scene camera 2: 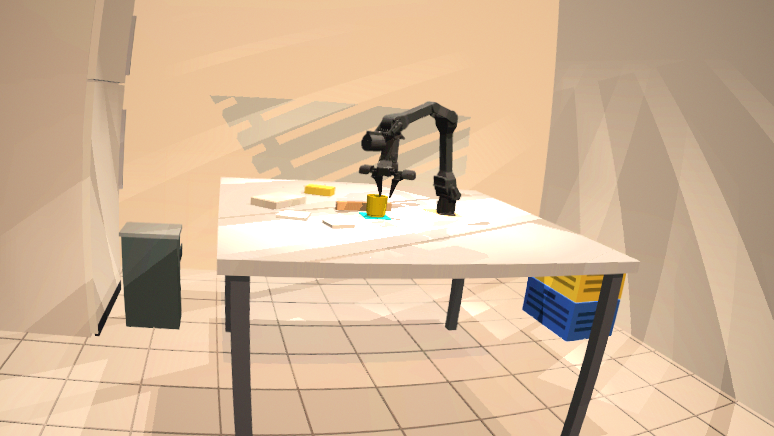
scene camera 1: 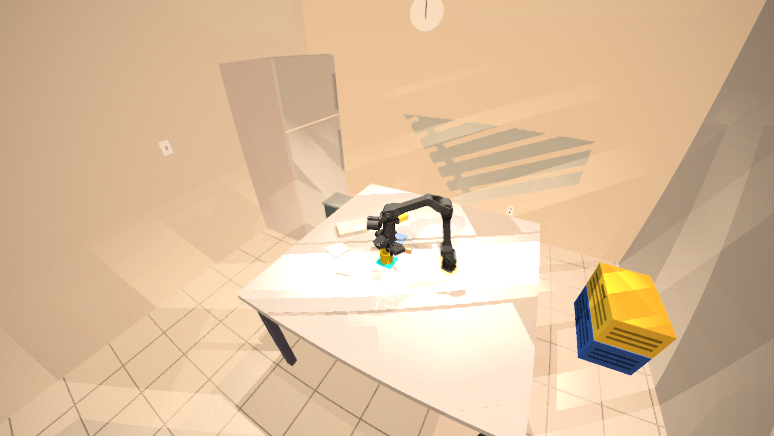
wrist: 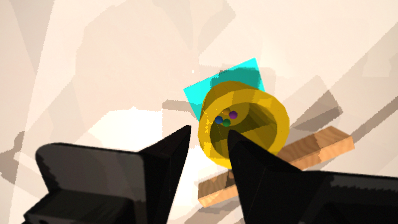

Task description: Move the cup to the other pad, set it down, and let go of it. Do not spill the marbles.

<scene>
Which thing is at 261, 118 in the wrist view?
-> A yellow cup.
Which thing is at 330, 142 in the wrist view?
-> A wooden block.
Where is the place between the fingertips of the gripper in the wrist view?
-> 209, 132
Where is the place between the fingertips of the gripper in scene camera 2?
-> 385, 197
</scene>
